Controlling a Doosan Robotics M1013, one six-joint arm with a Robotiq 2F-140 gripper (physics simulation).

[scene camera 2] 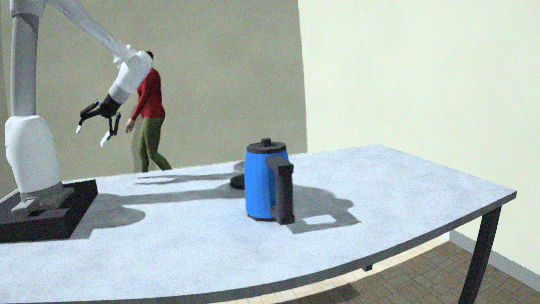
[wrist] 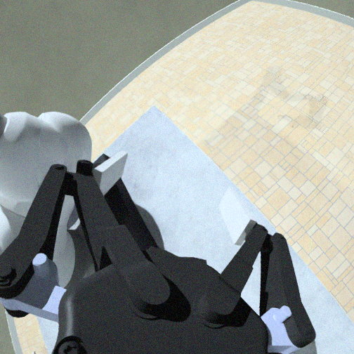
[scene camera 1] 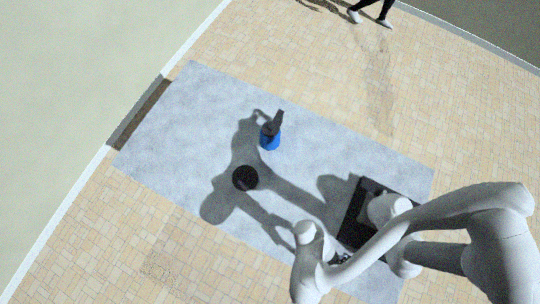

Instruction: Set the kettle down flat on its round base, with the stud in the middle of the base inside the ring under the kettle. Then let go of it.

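The blue kettle (scene camera 1: 270, 140) (scene camera 2: 257, 185) with a dark lid and dark handle stands upright on the table, beside its base and apart from it. The handle faces the second scene camera. The ring under the kettle is hidden. The round black base (scene camera 1: 245, 178) (scene camera 2: 237, 182) lies flat on the table; in the second scene view the kettle partly covers it. I cannot make out its stud clearly. My gripper (scene camera 2: 91, 133) (wrist: 175, 180) is wide open and empty, high up near the arm's own column and well away from the kettle. In the first scene view the arm mostly hides it.
The grey table (scene camera 1: 185, 110) (scene camera 2: 400, 185) (wrist: 165, 150) carries the arm's black mounting plate (scene camera 1: 352, 220) (scene camera 2: 82, 210) at one end. Shadows of the arm fall across the base and tabletop. A person (scene camera 2: 151, 100) in a red top is beyond the table, on the floor.
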